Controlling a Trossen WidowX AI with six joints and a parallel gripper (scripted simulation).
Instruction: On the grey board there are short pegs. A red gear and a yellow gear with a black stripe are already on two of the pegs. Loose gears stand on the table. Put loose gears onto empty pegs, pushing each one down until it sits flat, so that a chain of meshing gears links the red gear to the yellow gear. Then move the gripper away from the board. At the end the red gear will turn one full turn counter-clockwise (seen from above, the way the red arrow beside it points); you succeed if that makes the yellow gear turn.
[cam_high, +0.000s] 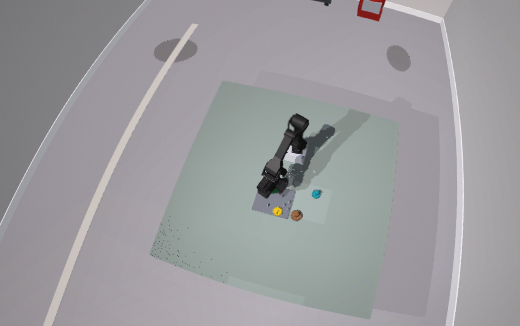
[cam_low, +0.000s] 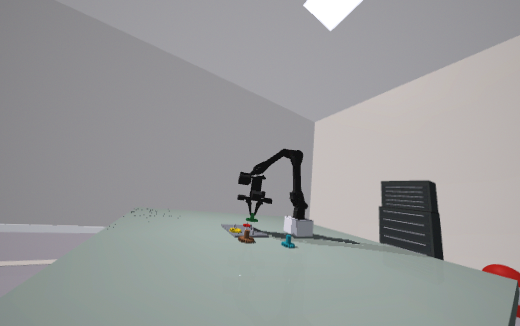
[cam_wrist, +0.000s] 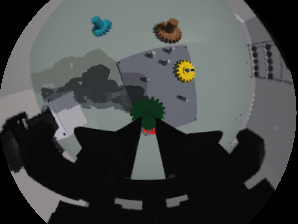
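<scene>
The red gear is 5 cm to the right of my gripper tip and 6 cm below it. The rest, counted from my gripper tip: brown gear (12 cm ahead, 16 cm to the left, 6 cm below); yellow gear (12 cm ahead, 5 cm to the left, 6 cm below); green gear (1 cm below).
</scene>
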